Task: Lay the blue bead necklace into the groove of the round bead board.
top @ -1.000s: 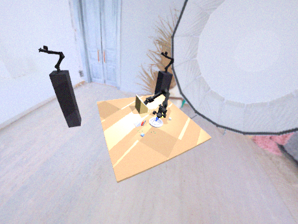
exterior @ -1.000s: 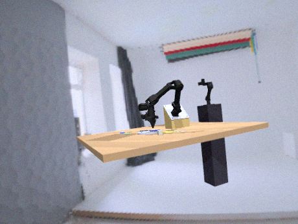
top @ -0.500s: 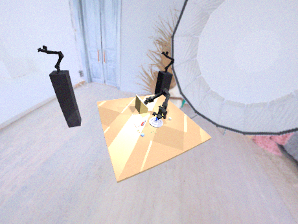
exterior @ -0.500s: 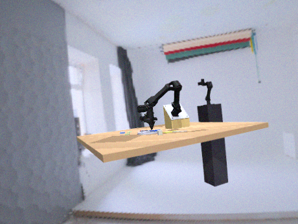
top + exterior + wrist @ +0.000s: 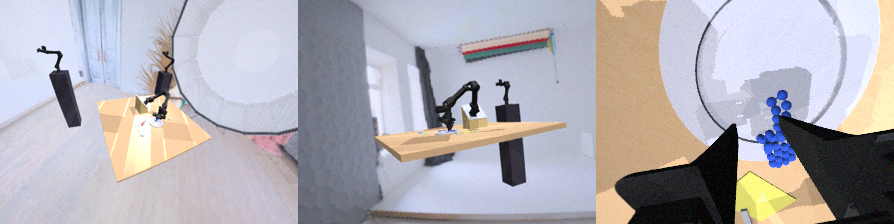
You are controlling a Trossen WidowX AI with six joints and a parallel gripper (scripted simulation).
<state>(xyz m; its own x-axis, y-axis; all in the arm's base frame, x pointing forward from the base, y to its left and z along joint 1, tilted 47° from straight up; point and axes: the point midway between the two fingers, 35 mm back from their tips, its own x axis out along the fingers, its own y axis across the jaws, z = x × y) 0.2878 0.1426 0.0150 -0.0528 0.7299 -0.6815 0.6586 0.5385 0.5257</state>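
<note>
Right now my gripper tip is 1 cm short of the round bead board, 4 cm to the left of it and 1 cm above it. The rest, counted from my gripper tip: yellow flat piece 12 cm behind, 12 cm to the left, 2 cm below; then red-and-grey object 1 cm behind, 22 cm to the right, 2 cm below; then white cylinder 1 cm ahead, 20 cm to the left.
</note>
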